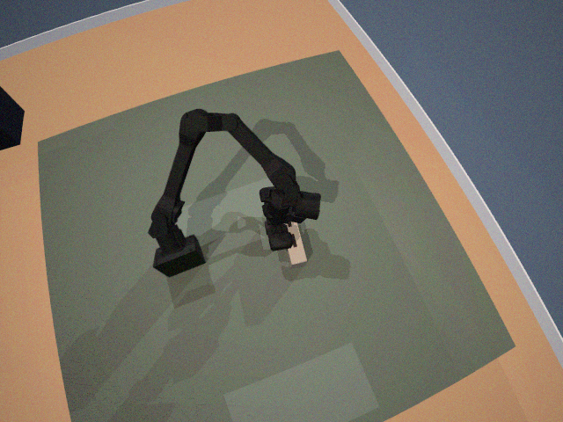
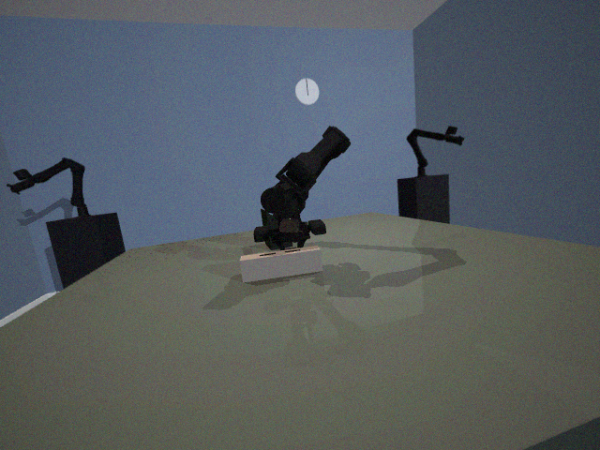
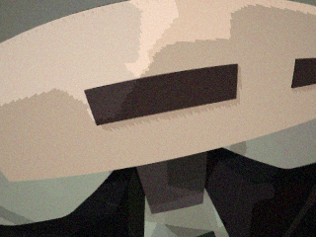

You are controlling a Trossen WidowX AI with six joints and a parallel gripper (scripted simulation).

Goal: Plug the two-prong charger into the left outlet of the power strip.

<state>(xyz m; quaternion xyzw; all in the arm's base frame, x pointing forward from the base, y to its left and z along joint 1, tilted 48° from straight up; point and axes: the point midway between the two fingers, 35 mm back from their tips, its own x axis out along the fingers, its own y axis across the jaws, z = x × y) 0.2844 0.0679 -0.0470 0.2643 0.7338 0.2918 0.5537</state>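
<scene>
My gripper tip is now 2 cm short of the charger and 1 cm below it.
</scene>
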